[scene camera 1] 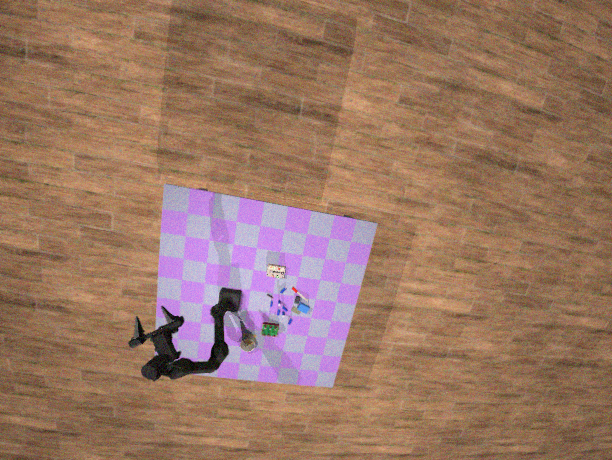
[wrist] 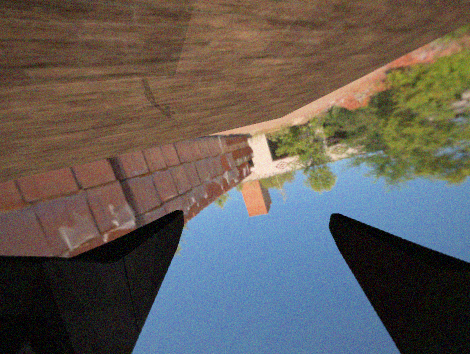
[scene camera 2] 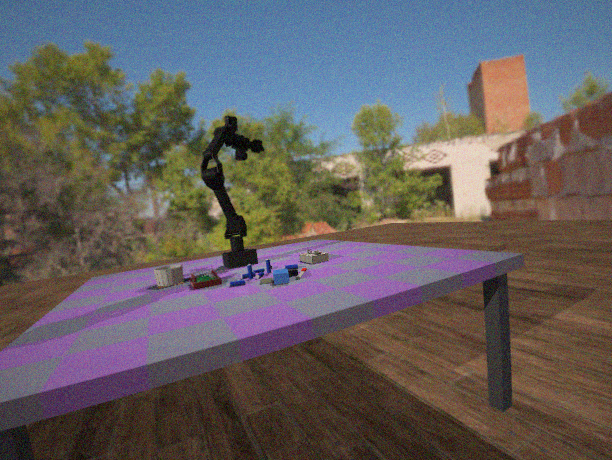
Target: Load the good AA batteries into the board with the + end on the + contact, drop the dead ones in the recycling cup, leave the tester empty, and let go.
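Frame: origin at the arm's base, x ahead, y left, z up, level; metres.
Seen in the pictures: gripper, fingertip midpoint: [scene camera 1: 149, 311] [wrist: 256, 218]; arm's base, origin of the base link: [scene camera 1: 226, 301] [scene camera 2: 238, 251].
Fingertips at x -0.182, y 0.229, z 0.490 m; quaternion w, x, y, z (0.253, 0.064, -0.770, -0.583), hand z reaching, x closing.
Offsets run from my fingertips to a thing's middle. Level surfaces: height alone.
My gripper [scene camera 1: 150, 313] [wrist: 256, 218] is open and empty, raised high beyond the table's left edge in scene camera 1, away from the objects. Several blue batteries lie or stand mid-table, including one {dz -0.542, dx +0.527, dy -0.142 m} [scene camera 1: 283, 290] near the tester and one lying {dz -0.542, dx +0.599, dy -0.369 m} [scene camera 1: 290, 321] [scene camera 2: 237, 283] near the board. One battery {dz -0.524, dx +0.510, dy -0.226 m} [scene camera 2: 268, 266] stands upright. The green board {dz -0.531, dx +0.469, dy -0.441 m} [scene camera 1: 270, 329] [scene camera 2: 205, 280] has dark red ends. The pale recycling cup {dz -0.534, dx +0.332, dy -0.539 m} [scene camera 1: 249, 342] [scene camera 2: 168, 275] stands beside it. A cream box {dz -0.528, dx +0.466, dy -0.012 m} [scene camera 1: 276, 271] [scene camera 2: 314, 257], seemingly the tester, stands apart. Charge, + ends and cup contents are too small to tell.
A blue block {dz -0.534, dx +0.674, dy -0.256 m} [scene camera 1: 303, 308] [scene camera 2: 281, 276] lies right of the batteries in scene camera 1, with small grey and dark pieces beside it. A red-tipped pale item {dz -0.545, dx +0.641, dy -0.168 m} [scene camera 1: 295, 290] [scene camera 2: 303, 270] lies nearby. The checkered table {dz -0.549 m} [scene camera 1: 320, 250] [scene camera 2: 190, 334] bears everything, including the arm's base [scene camera 1: 230, 299] [scene camera 2: 240, 258].
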